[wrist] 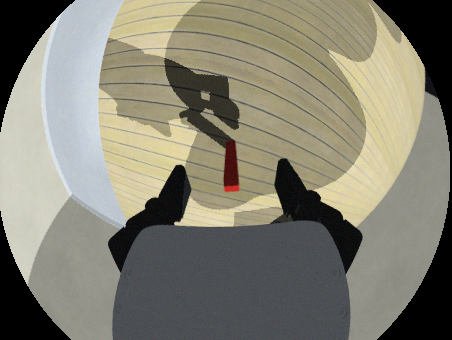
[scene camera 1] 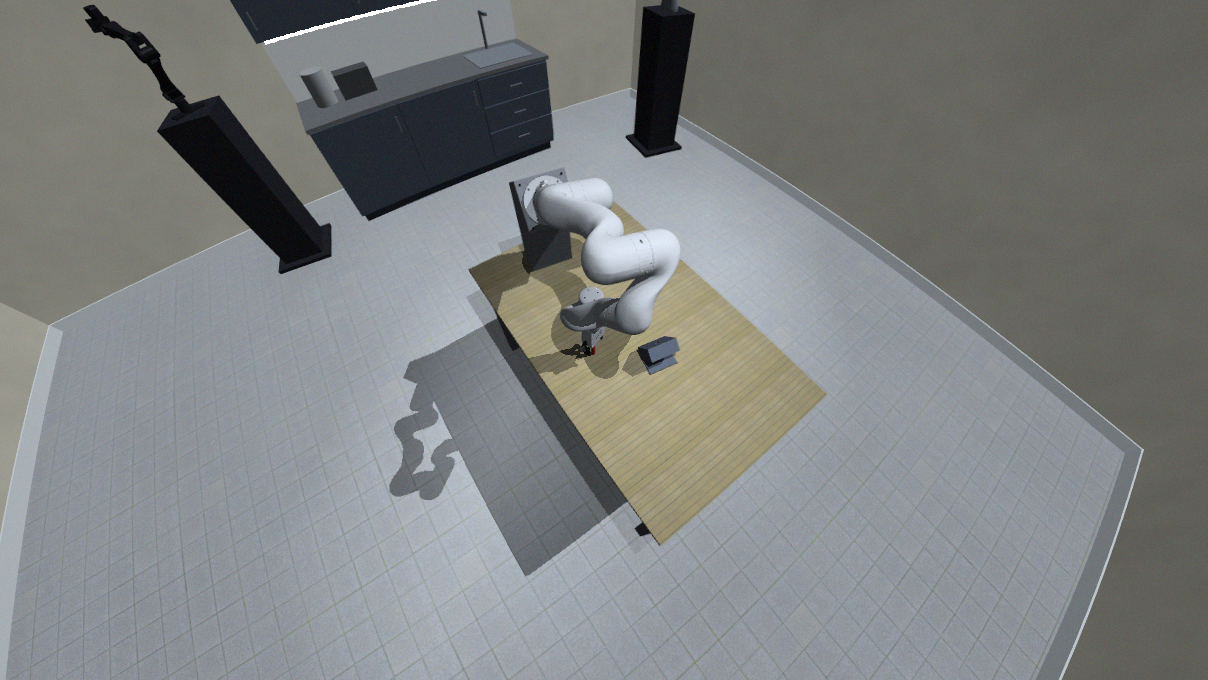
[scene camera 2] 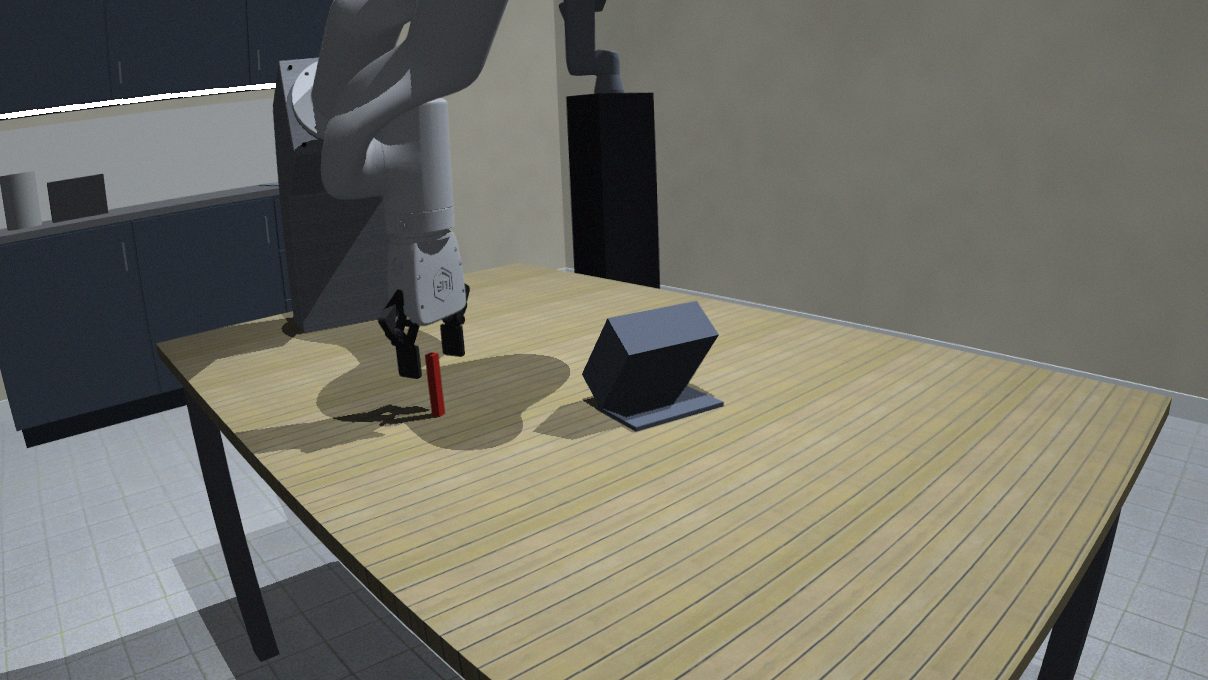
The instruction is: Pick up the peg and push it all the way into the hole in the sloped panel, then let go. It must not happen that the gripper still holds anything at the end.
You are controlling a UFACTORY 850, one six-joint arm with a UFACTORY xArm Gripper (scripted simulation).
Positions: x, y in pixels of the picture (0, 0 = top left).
Scene:
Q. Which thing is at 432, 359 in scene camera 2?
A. A red peg.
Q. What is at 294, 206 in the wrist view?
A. The gripper.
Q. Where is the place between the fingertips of the gripper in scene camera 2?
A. At 433, 365

